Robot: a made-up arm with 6 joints. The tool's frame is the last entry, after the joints.
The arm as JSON. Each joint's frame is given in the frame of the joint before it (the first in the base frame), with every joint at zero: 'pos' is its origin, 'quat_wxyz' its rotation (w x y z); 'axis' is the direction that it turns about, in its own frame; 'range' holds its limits. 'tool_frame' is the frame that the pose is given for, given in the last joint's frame.
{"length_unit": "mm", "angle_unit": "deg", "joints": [
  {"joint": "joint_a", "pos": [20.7, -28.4, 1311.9], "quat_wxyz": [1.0, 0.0, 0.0, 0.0], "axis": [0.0, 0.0, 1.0], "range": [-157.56, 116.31]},
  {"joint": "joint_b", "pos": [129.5, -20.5, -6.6], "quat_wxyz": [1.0, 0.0, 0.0, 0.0], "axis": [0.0, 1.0, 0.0], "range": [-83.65, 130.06]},
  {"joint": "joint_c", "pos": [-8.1, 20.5, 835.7], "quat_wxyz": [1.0, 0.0, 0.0, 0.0], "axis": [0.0, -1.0, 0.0], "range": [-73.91, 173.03]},
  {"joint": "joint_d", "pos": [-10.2, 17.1, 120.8], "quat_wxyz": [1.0, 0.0, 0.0, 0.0], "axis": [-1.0, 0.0, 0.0], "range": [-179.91, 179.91]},
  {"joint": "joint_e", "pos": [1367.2, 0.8, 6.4], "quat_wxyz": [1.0, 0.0, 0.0, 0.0], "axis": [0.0, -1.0, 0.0], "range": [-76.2, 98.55]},
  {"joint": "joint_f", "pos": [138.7, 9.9, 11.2], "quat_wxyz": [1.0, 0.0, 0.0, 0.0], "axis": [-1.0, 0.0, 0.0], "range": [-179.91, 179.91]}
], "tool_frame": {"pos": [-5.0, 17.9, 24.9], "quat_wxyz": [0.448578, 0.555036, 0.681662, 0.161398]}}
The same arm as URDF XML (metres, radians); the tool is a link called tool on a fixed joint. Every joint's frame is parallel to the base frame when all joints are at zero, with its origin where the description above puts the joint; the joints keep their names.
<robot name="arm">
<link name="base_link"/>
<link name="link1"/>
<link name="link2"/>
<link name="link3"/>
<link name="link4"/>
<link name="link5"/>
<link name="link6"/>
<link name="tool"/>
<joint name="joint_a" type="revolute"><parent link="base_link"/><child link="link1"/><origin xyz="0.0207 -0.0284 1.3119" rpy="0 0 0"/><axis xyz="0 0 1"/><limit lower="-2.7499" upper="2.03"/></joint>
<joint name="joint_b" type="revolute"><parent link="link1"/><child link="link2"/><origin xyz="0.1295 -0.0205 -0.0066" rpy="0 0 0"/><axis xyz="0 1 0"/><limit lower="-1.46" upper="2.27"/></joint>
<joint name="joint_c" type="revolute"><parent link="link2"/><child link="link3"/><origin xyz="-0.0081 0.0205 0.8357" rpy="0 0 0"/><axis xyz="0 -1 0"/><limit lower="-1.29" upper="3.0199"/></joint>
<joint name="joint_d" type="revolute"><parent link="link3"/><child link="link4"/><origin xyz="-0.0102 0.0171 0.1208" rpy="0 0 0"/><axis xyz="-1 0 0"/><limit lower="-3.14" upper="3.14"/></joint>
<joint name="joint_e" type="revolute"><parent link="link4"/><child link="link5"/><origin xyz="1.3672 0.0008 0.0064" rpy="0 0 0"/><axis xyz="0 -1 0"/><limit lower="-1.3299" upper="1.72"/></joint>
<joint name="joint_f" type="revolute"><parent link="link5"/><child link="link6"/><origin xyz="0.1387 0.0099 0.0112" rpy="0 0 0"/><axis xyz="-1 0 0"/><limit lower="-3.14" upper="3.14"/></joint>
<joint name="tool_fixed" type="fixed"><parent link="link6"/><child link="tool"/><origin xyz="-0.005 0.0179 0.0249" rpy="2.2205 0.4471 1.5502"/></joint>
</robot>

